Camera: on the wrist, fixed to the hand. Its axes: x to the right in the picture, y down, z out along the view.
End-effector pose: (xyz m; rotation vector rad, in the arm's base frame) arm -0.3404 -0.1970 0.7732 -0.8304 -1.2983 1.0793
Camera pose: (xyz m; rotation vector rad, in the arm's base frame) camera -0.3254 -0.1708 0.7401 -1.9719 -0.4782 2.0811
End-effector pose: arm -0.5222 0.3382 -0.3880 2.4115 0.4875 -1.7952
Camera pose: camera -0.4878 0.3114 -0.3981 1.7264 -0.9875 -0.9100
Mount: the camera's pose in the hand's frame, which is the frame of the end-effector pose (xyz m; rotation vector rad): 0.0131 0.0371 -0.0214 -0.0758 0.0613 1.5017
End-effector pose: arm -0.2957 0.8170 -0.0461 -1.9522 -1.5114 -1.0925
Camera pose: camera -0.2663 0.7976 -0.0185 -2.2159 0.2559 -0.4443
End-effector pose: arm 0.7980 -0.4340 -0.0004 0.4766 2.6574 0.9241
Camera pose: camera 0.7861 -0.4130 0.0373 -2.1319 -1.6034 -1.0674
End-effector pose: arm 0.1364 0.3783 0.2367 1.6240 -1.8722 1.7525
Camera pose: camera 0.0924 0.3781 0.2284 0.1259 2.1889 -1.1854
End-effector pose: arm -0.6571 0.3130 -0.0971 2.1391 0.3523 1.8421
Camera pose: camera -0.6766 0.2848 -0.0682 -1.5967 1.1527 -1.5696
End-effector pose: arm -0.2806 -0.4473 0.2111 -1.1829 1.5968 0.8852
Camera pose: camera -0.3231 -0.4605 0.2060 0.1992 2.4340 1.7837
